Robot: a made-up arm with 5 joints. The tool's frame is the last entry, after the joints.
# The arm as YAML. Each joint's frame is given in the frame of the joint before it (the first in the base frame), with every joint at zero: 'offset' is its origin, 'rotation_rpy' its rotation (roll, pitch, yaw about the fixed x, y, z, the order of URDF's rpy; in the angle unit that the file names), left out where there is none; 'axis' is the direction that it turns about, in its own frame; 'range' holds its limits. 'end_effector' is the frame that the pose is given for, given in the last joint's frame.
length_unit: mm
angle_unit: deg
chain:
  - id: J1
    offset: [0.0, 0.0, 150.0]
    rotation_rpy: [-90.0, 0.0, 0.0]
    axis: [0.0, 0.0, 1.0]
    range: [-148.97, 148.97]
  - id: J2
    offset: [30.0, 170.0, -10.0]
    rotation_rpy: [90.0, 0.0, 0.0]
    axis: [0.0, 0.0, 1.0]
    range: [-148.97, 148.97]
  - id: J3
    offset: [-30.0, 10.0, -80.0]
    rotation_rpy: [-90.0, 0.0, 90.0]
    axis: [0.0, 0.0, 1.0]
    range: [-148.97, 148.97]
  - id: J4
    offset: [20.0, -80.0, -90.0]
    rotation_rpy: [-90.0, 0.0, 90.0]
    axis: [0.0, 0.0, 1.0]
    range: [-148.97, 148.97]
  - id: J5
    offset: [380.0, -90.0, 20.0]
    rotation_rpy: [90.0, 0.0, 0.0]
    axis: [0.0, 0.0, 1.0]
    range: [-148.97, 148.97]
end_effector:
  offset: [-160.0, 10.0, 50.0]
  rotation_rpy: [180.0, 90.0, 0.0]
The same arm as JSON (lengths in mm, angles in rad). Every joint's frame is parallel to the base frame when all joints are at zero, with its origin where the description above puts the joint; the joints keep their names.
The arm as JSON. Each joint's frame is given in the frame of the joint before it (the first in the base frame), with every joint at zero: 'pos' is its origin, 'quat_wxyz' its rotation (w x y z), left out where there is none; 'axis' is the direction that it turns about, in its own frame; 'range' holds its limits. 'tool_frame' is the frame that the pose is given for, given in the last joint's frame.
{
  "length_unit": "mm",
  "angle_unit": "rad",
  "joints": [
    {
      "joint": "J1",
      "pos": [
        0.0,
        0.0,
        150.0
      ],
      "axis": "+y",
      "range": [
        -2.6,
        2.6
      ]
    },
    {
      "joint": "J2",
      "pos": [
        30.0,
        -10.0,
        -170.0
      ],
      "axis": "+z",
      "range": [
        -2.6,
        2.6
      ]
    },
    {
      "joint": "J3",
      "pos": [
        -30.0,
        10.0,
        -80.0
      ],
      "axis": "-x",
      "range": [
        -2.6,
        2.6
      ]
    },
    {
      "joint": "J4",
      "pos": [
        90.0,
        20.0,
        80.0
      ],
      "axis": "-y",
      "range": [
        -2.6,
        2.6
      ]
    },
    {
      "joint": "J5",
      "pos": [
        -90.0,
        -20.0,
        -380.0
      ],
      "axis": "-x",
      "range": [
        -2.6,
        2.6
      ]
    }
  ],
  "tool_frame": {
    "pos": [
      -50.0,
      -10.0,
      160.0
    ]
  }
}

